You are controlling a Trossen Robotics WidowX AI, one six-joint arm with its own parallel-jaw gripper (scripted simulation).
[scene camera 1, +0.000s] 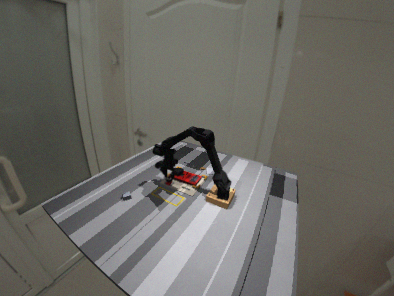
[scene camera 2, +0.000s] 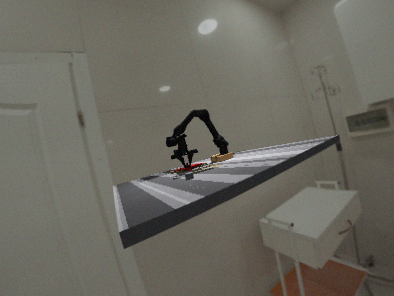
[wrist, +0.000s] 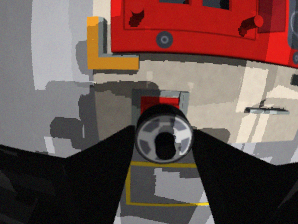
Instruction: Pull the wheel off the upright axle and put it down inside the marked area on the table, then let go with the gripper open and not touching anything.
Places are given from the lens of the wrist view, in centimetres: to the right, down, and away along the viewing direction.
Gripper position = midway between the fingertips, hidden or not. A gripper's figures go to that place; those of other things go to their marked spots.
my gripper (wrist: 163, 133): 1, 2, 10
red board (wrist: 245, 37): 7, -6, 9
